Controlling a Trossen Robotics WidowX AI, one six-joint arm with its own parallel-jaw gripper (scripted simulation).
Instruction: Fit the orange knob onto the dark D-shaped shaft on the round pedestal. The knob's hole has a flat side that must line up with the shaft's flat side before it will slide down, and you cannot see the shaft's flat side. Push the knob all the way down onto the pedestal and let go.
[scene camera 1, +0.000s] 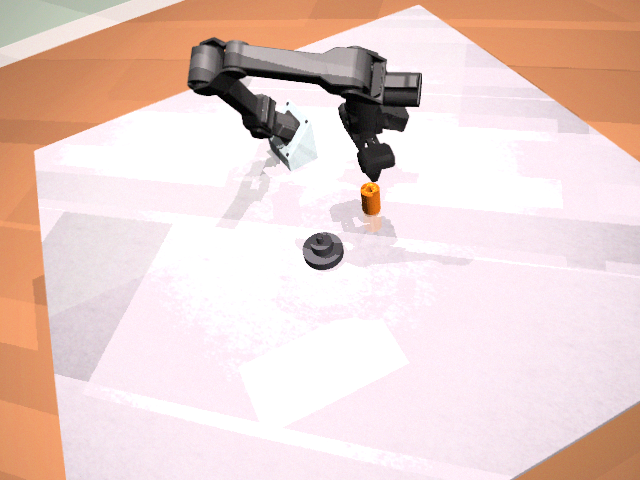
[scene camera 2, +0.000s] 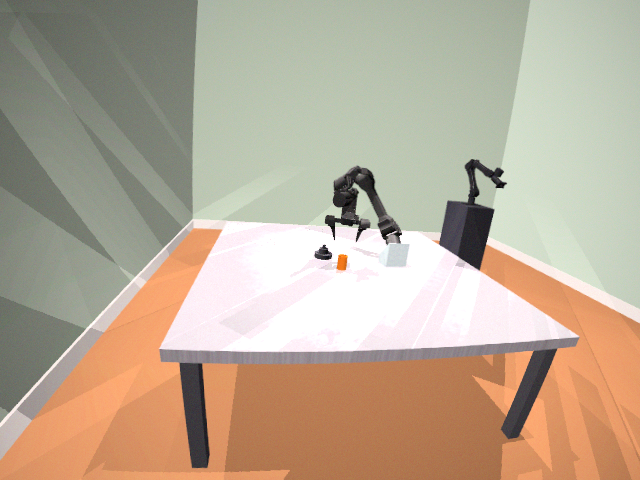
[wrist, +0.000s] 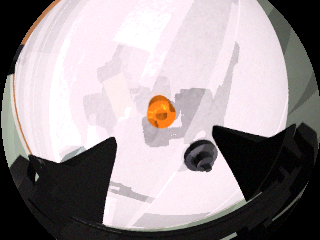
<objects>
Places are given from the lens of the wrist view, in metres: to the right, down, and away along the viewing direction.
gripper (wrist: 165, 136): 0.00, 0.01, 0.10
orange knob (wrist: 161, 113): 0.00, -0.01, 0.20
dark pedestal (wrist: 200, 156): 0.08, 0.08, 0.23
The marked spots on the dark pedestal and the orange knob are 0.13 m apart.
</objects>
